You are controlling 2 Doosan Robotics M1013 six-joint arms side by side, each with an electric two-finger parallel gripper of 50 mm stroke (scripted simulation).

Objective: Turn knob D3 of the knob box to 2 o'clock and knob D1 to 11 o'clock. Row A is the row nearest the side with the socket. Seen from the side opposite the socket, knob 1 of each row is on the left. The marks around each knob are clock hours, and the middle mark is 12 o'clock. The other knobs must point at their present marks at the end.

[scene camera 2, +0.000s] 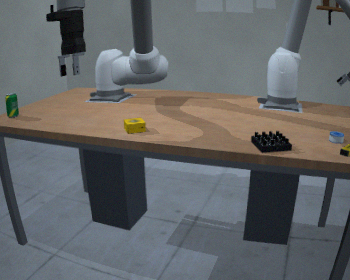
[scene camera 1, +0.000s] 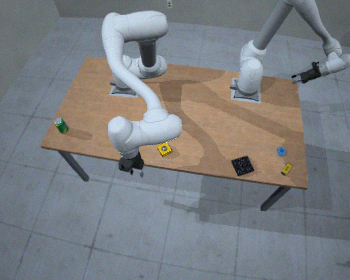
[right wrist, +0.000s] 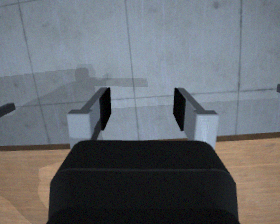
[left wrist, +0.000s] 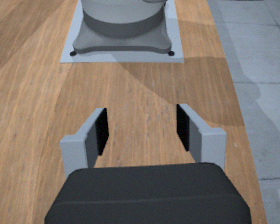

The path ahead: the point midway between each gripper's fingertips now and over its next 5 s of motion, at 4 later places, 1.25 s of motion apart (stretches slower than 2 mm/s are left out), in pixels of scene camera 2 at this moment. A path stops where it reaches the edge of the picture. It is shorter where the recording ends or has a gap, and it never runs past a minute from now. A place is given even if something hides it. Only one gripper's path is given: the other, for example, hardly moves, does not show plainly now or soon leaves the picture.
My right gripper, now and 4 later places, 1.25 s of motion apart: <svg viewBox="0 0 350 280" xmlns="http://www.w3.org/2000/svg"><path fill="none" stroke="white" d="M69 75L205 109L270 126L265 122L276 118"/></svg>
